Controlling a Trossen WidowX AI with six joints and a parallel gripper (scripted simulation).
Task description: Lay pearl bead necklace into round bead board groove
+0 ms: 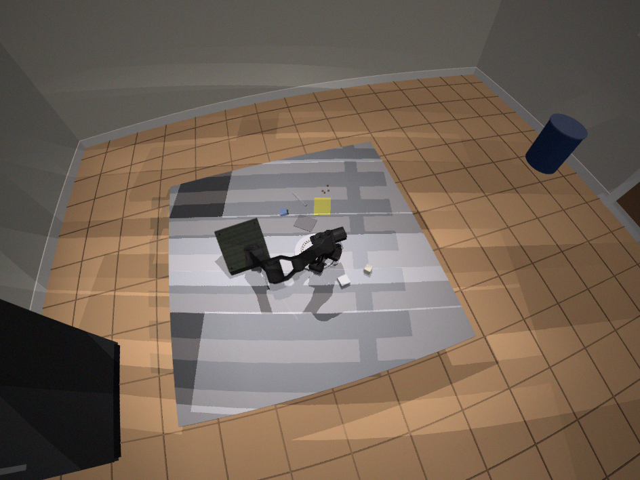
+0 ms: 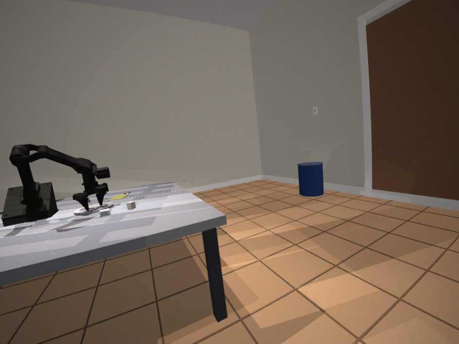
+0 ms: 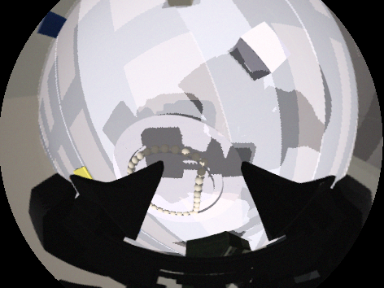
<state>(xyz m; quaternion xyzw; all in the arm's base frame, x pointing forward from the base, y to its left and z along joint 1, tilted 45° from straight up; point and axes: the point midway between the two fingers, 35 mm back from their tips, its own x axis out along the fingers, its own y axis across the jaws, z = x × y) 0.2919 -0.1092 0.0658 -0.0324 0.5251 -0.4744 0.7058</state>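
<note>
The round bead board lies 1 cm behind my gripper tip, 6 cm to the left of it and 1 cm below it. Round my gripper tip: grey card (24 cm to the left, 2 cm below); then beige cube (18 cm ahead, 12 cm to the right); then white block (6 cm ahead, 13 cm to the right, 1 cm below).
</note>
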